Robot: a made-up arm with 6 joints.
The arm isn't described. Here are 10 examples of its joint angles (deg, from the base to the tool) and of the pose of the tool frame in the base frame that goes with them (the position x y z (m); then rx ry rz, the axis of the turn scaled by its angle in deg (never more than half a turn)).
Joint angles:
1: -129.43 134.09 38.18 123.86 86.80 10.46
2: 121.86 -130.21 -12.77 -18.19 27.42 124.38
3: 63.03 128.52 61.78 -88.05 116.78 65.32
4: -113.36 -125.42 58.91 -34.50 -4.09 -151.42
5: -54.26 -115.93 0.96 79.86 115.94 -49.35
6: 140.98 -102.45 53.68 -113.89 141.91 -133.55
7: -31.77 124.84 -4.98 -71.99 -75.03 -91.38
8: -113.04 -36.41 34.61 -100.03 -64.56 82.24
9: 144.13 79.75 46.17 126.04 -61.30 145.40
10: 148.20 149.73 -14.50 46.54 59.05 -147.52
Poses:
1: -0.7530 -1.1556 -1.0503 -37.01 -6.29 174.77
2: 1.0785 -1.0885 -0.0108 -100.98 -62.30 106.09
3: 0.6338 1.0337 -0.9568 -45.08 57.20 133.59
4: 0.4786 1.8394 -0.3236 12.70 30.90 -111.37
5: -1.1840 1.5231 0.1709 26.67 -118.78 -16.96
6: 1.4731 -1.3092 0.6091 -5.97 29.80 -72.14
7: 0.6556 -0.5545 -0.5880 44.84 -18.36 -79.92
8: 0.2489 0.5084 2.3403 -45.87 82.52 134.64
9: -1.8698 1.1675 0.8328 -51.38 87.69 -68.09
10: -0.2886 0.3756 -1.1718 94.80 54.75 125.50
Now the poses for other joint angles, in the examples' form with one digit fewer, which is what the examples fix.
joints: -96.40 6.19 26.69 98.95 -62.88 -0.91
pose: -0.077 -0.534 2.705 59.9 42.5 22.9
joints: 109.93 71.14 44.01 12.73 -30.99 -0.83
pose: -0.405 2.003 0.989 -19.8 -30.5 -68.8
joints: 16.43 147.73 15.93 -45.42 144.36 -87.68
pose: 0.505 -0.096 -1.009 -65.1 -91.7 133.6
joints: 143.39 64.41 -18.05 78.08 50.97 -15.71
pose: -1.405 1.110 0.873 -12.0 -17.5 31.5
